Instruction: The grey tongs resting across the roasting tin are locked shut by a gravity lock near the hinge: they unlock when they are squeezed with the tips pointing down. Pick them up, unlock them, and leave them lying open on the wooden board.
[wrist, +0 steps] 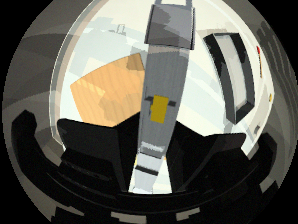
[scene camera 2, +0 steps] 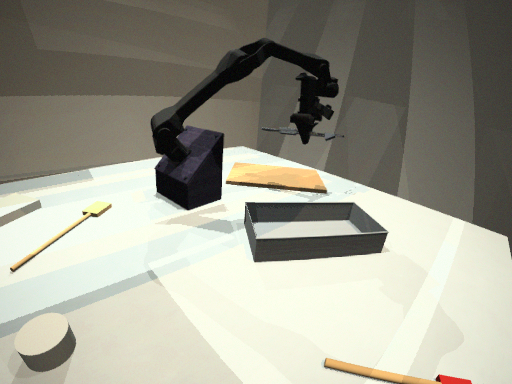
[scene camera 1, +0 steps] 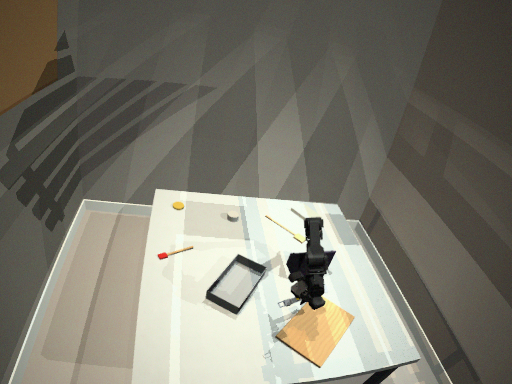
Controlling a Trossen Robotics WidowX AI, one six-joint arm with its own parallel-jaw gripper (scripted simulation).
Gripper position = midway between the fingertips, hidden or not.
I see my gripper (scene camera 2: 305,143), a pale cylinder (scene camera 2: 47,341) and a wooden board (scene camera 1: 313,334).
My gripper is seen too in the wrist view (wrist: 152,116). The wooden board is seen too in the wrist view (wrist: 110,94) and in scene camera 2 (scene camera 2: 245,174).
